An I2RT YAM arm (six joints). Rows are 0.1 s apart.
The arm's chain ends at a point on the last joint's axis. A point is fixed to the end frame.
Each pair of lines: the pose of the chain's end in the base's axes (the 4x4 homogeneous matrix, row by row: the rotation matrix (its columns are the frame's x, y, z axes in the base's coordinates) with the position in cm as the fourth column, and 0 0 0 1 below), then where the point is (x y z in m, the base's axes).
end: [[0.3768, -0.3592, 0.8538, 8.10], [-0.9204, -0.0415, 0.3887, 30.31], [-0.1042, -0.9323, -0.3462, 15.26], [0, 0, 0, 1]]
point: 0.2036 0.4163 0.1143
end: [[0.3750, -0.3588, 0.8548, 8.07], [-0.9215, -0.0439, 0.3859, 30.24], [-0.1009, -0.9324, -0.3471, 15.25], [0, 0, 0, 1]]
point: 0.2036 0.4152 0.1138
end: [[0.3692, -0.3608, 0.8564, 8.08], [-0.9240, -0.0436, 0.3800, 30.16], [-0.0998, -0.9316, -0.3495, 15.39], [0, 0, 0, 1]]
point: 0.2043 0.4136 0.1148
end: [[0.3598, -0.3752, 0.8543, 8.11], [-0.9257, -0.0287, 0.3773, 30.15], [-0.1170, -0.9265, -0.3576, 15.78], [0, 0, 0, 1]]
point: 0.2049 0.4130 0.1182
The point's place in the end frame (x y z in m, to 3 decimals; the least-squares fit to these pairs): -0.054 -0.013 0.162
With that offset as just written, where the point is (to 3 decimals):
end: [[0.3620, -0.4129, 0.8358, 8.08], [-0.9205, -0.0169, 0.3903, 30.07], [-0.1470, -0.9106, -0.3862, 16.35], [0, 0, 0, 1]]
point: 0.202 0.414 0.121
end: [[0.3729, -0.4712, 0.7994, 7.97], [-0.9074, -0.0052, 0.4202, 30.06], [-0.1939, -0.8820, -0.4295, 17.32], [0, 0, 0, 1]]
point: 0.195 0.418 0.126
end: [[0.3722, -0.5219, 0.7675, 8.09], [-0.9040, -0.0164, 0.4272, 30.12], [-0.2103, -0.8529, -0.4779, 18.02], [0, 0, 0, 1]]
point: 0.192 0.419 0.125
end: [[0.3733, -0.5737, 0.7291, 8.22], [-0.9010, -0.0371, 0.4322, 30.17], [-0.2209, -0.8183, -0.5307, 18.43], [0, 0, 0, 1]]
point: 0.188 0.421 0.121
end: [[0.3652, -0.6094, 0.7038, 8.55], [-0.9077, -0.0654, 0.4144, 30.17], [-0.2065, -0.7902, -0.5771, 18.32], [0, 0, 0, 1]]
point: 0.188 0.419 0.111
